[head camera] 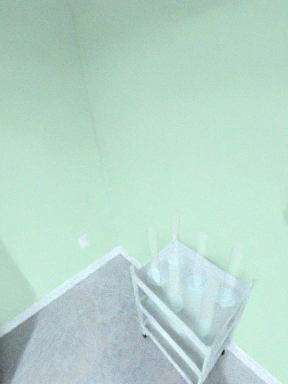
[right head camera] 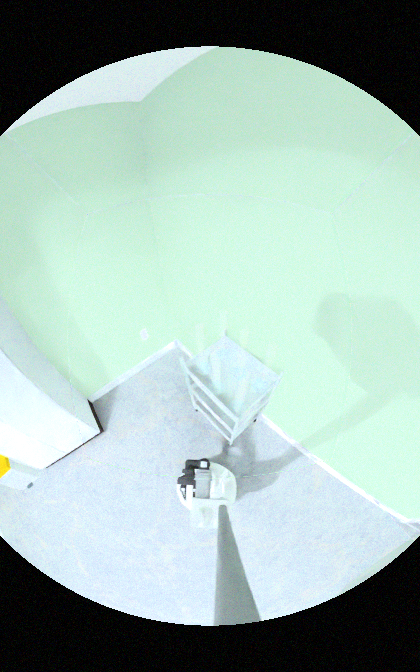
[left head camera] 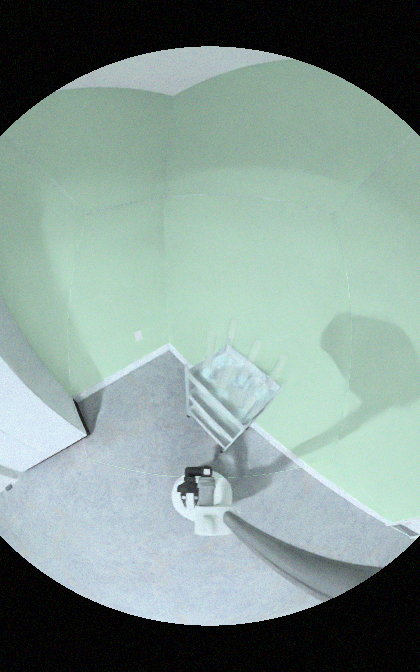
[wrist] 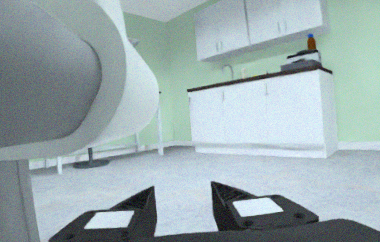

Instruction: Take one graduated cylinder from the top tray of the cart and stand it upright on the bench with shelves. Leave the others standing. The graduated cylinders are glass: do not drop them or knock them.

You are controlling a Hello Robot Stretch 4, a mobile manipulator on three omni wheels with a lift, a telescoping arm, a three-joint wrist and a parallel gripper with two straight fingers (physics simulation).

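Frame: origin at the robot's base, x ahead, y right, z down, level; centimetres.
Seen in the pictures: gripper, fingertip midpoint: (left head camera: 189,507) (wrist: 183,200).
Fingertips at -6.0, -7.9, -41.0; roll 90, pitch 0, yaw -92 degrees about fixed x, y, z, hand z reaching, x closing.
Observation:
A point is followed by its place in that frame, as x, y, z.
The cart (head camera: 171,311) @(50.0, 4.2, -69.8) (left head camera: 212,398) @(52.8, 1.4, -67.5) (right head camera: 210,392) stands against the green wall near the room corner. Several clear, faint graduated cylinders stand upright on its top tray; one near the wall side (head camera: 227,298) @(56.1, 29.9, -67.2) shows its pale blue base. They look washed out, and their exact edges are hard to tell. My gripper (wrist: 183,200) @(-6.0, -7.9, -41.0) is open and empty, low in the wrist view, with floor beyond its fingertips. In the left and right head views it is folded in over my base, apart from the cart. Part of the bench with shelves (wrist: 160,130) shows behind my arm in the wrist view; its top is mostly hidden.
A tall white cabinet (left head camera: 40,420) @(22.7, -107.7, -55.0) (right head camera: 45,420) stands left of the cart, with a yellow-lidded bin (right head camera: 4,466) beyond it. In the wrist view, a dark-topped counter (wrist: 260,112) @(-255.0, -89.9, -47.0) stands under wall cabinets (wrist: 222,32) @(-319.8, -66.2, -163.5). A round stool base (wrist: 91,163) stands by the bench.

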